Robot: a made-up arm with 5 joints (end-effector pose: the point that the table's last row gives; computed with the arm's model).
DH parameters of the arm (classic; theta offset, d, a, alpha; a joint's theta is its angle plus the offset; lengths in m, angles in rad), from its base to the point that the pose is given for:
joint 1: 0 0.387 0 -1.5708
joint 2: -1.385 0 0.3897 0
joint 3: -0.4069 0 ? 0
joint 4: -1.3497 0 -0.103 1.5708
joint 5: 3.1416 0.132 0 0
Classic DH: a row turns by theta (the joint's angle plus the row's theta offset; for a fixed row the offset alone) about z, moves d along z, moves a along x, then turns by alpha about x.
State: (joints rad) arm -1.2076 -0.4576 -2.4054 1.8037 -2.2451
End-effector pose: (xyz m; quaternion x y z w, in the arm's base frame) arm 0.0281 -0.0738 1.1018 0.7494 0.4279 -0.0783 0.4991
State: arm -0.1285 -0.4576 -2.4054 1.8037 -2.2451
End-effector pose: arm 0.0783 -0.0101 1.1018 0.4232 0.7521 0.1893 0.4684
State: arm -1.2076 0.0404 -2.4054 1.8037 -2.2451
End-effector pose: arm 0.1460 -0.3840 0.9772 0.8345 0.4764 -0.0429 0.2736
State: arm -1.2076 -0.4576 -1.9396 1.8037 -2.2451
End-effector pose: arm 0.0753 -0.1980 0.9832 0.8305 0.4741 -0.0453 0.2889
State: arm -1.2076 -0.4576 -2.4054 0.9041 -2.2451
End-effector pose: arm -0.0012 0.0031 1.2219 0.4841 0.2764 -0.1286 0.8202
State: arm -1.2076 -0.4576 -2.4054 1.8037 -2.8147
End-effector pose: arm 0.0281 -0.0738 1.1018 0.5990 0.6212 -0.2154 0.4570
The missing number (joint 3, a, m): -0.3147
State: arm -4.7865 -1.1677 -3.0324 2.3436 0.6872
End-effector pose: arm -0.0391 -0.5264 0.8298 -0.5508 -0.2360 -0.3689 0.7105
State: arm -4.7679 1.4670 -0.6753 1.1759 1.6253
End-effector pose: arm 0.0032 0.0568 0.0463 0.5530 -0.0305 -0.0004 0.8326
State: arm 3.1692 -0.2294 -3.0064 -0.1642 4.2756
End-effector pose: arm 0.2478 0.0068 1.1768 -0.1096 0.0677 -0.8290 0.5441
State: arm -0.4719 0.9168 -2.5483 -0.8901 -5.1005
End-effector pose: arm 0.5726 -0.2923 0.8177 -0.2065 0.2245 -0.8928 0.3314
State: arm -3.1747 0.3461 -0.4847 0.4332 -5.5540
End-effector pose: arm -0.3685 0.0122 0.2721 0.3680 0.9182 0.0501 0.1380
